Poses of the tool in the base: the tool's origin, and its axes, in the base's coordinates. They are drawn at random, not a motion.
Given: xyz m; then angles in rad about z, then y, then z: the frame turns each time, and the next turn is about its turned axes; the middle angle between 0 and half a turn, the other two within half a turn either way.
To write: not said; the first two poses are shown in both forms.
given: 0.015, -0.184, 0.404, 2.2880, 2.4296, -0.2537
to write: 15, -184, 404, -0.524, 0.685, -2.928
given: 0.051, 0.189, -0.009, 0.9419, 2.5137, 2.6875
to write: 51, 189, -9, 1.485, -0.556, 2.833
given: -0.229, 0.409, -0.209, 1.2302, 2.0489, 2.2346
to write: -229, 409, -209, 2.456, -0.579, 2.153
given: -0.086, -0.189, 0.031, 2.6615, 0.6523, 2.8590
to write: -86, -189, 31, -0.830, -0.622, 0.210
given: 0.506, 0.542, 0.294, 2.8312, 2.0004, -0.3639
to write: 506, 542, 294, 0.430, 1.015, -2.481
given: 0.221, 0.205, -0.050, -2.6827, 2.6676, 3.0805
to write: 221, 205, -50, -2.614, -0.473, 3.110
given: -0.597, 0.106, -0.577, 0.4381, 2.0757, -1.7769
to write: -597, 106, -577, -1.032, -0.180, -2.085
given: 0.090, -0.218, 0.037, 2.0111, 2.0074, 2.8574
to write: 90, -218, 37, 2.616, -1.055, 2.601
